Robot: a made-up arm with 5 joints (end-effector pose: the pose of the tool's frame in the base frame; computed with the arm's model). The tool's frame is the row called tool.
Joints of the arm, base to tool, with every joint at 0 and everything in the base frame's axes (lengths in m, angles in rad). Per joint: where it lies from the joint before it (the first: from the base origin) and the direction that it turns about. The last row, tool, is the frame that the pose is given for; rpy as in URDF.
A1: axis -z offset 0.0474 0 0.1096
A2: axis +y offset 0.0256 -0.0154 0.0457
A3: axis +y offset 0.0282 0 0.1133
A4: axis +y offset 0.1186 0 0.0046
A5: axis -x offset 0.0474 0.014 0
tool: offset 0 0 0 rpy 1.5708 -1.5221 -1.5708
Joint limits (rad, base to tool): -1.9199..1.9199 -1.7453..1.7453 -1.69..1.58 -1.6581..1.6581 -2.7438..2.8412
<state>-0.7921 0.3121 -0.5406 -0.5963 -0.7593</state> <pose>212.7 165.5 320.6 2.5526 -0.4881 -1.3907</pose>
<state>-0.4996 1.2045 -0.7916 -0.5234 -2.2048</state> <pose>310.6 142.0 131.4 1.7128 0.6778 -0.9818</pose>
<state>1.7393 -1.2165 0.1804 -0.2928 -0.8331</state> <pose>46.5 3.2 371.5 2.9534 -0.1529 2.2985</pose>
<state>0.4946 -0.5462 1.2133 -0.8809 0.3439</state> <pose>164.0 -64.5 207.1 -2.2119 -1.2081 1.6854</pose>
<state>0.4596 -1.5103 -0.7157 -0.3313 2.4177</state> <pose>-133.6 88.0 307.7 2.3292 -0.6401 0.5962</pose>
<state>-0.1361 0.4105 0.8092 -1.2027 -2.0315</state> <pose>235.0 24.3 137.3 1.5513 0.5093 -1.4442</pose>
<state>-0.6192 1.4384 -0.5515 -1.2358 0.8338</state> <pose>263.7 152.5 69.5 -2.0461 -0.7271 2.5196</pose>
